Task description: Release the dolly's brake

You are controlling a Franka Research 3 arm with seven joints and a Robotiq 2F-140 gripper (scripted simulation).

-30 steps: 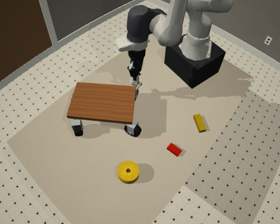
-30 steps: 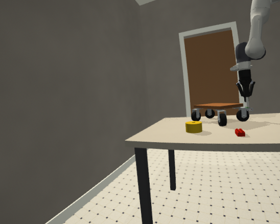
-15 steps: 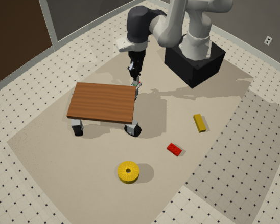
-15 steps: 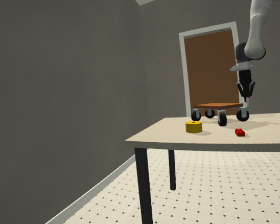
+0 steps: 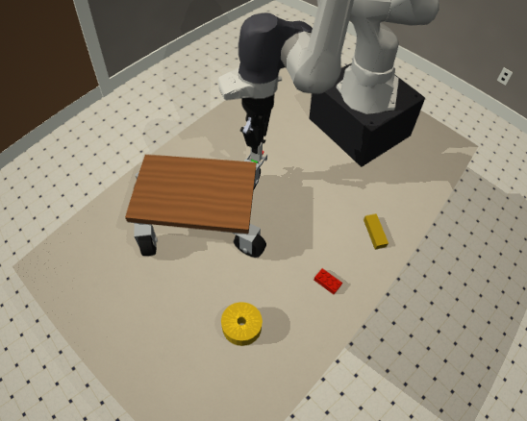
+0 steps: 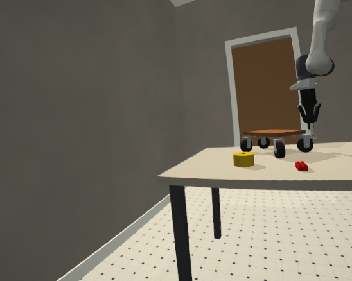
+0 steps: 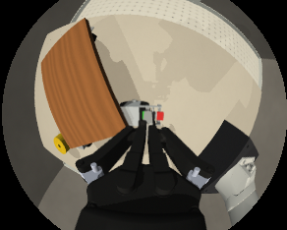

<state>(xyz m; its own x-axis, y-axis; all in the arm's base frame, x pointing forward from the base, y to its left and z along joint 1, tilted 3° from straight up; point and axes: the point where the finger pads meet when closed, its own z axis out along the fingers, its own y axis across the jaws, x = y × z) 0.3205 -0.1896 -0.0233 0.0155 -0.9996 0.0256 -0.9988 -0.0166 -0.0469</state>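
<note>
Now: the brake pedal 10 mm behind my hand and 40 mm below it. Round my hand: yellow spool: 400 mm ahead, 190 mm to the left, 100 mm below; then red brick: 190 mm ahead, 320 mm to the left, 110 mm below.
</note>
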